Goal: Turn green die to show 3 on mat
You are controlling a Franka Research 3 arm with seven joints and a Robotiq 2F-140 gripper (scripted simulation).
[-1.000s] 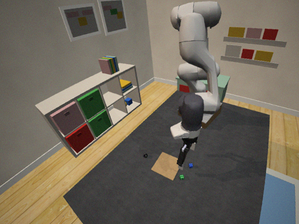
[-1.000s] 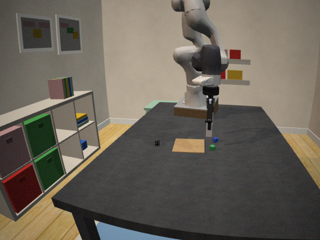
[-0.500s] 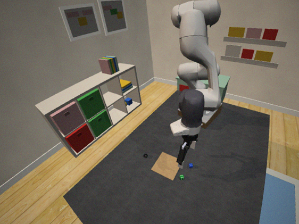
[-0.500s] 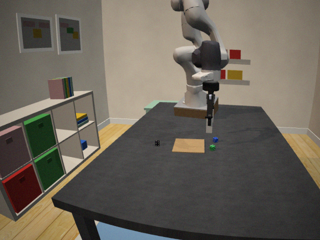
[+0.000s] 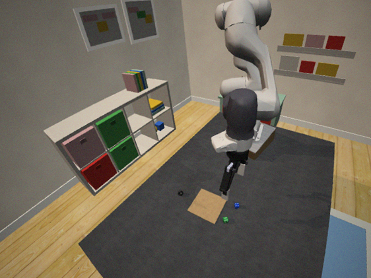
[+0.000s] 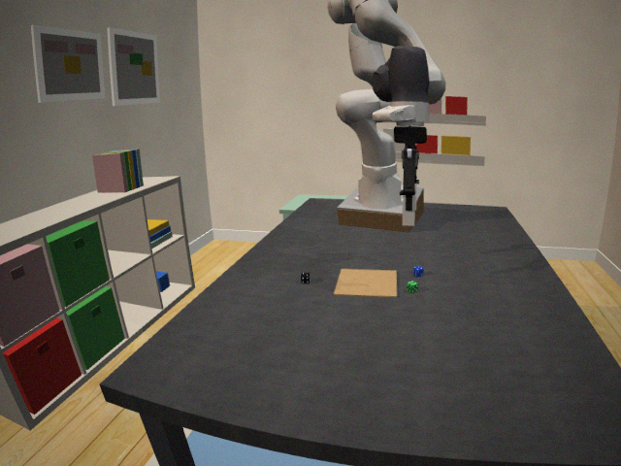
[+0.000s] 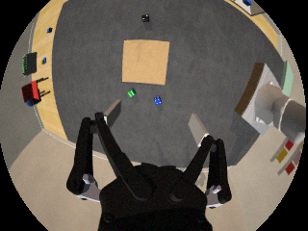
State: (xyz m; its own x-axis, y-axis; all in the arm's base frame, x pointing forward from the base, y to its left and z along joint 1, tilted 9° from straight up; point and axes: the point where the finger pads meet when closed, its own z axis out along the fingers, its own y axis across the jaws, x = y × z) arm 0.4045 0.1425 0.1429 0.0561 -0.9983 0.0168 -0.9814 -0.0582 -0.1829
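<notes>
Right now the green die is 150 mm below my hand, 80 mm ahead of it and 20 mm to the left of it. Round my hand: blue die: 150 mm below, 30 mm to the left, 10 mm behind; tan mat: 160 mm below, 90 mm to the right, 60 mm ahead; black die: 230 mm to the right, 150 mm below, 90 mm ahead.
</notes>
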